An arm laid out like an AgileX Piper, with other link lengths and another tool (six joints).
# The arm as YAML. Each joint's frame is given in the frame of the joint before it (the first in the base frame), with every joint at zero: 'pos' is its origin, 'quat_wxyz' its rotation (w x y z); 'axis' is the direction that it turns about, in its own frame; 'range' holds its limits. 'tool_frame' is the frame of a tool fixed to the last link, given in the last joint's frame.
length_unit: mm
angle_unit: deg
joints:
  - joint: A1
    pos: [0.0, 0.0, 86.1]
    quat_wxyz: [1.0, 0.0, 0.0, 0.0]
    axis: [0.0, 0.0, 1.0]
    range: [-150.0, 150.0]
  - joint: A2
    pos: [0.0, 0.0, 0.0]
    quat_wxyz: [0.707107, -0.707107, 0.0, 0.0]
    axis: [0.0, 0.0, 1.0]
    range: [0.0, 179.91]
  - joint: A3
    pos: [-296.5, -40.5, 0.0]
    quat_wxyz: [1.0, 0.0, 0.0, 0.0]
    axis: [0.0, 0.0, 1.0]
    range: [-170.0, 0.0]
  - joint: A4
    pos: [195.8, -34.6, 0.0]
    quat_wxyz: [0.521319, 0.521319, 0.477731, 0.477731]
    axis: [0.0, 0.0, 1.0]
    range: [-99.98, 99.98]
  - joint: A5
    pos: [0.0, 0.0, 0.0]
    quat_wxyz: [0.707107, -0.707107, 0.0, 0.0]
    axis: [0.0, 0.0, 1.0]
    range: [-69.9, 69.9]
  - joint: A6
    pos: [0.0, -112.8, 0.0]
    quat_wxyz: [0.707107, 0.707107, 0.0, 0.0]
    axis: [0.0, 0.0, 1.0]
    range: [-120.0, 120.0]
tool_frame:
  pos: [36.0, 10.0, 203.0]
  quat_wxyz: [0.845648, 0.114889, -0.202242, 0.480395]
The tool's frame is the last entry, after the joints.
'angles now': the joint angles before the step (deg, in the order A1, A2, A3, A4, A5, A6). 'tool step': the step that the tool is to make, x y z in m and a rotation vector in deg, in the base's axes. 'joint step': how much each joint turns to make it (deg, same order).
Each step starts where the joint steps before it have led.
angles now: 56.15, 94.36, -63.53, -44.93, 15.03, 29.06
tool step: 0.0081, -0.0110, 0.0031, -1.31, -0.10, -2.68
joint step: 0.16, 0.01, -1.91, 0.45, 4.14, 0.01
